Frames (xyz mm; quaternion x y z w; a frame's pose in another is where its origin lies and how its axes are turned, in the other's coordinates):
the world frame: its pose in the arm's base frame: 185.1 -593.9 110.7 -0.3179 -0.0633 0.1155 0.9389
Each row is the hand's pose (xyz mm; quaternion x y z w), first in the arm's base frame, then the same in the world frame.
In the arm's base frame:
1: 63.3 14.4 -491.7 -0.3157 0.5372 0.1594 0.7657
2: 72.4 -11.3 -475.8 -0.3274 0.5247 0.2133 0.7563
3: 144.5 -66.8 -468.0 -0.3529 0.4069 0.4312 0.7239
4: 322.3 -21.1 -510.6 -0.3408 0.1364 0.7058 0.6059
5: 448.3 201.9 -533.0 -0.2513 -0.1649 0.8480 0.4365
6: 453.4 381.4 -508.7 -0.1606 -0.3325 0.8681 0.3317
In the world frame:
1: 11.5 859.1 -98.1 0.0191 0.5387 0.2520 0.8037
2: 14.4 827.9 -102.3 0.0071 0.5105 0.3005 0.8056
3: 70.1 767.6 -142.3 -0.0269 0.3315 0.4729 0.8159
4: 251.5 797.5 -183.5 -0.0669 -0.0186 0.6576 0.7501
5: 429.5 960.9 -95.6 -0.0626 -0.3678 0.7093 0.5981
6: 481.6 1083.6 27.1 -0.0288 -0.5486 0.6812 0.4838

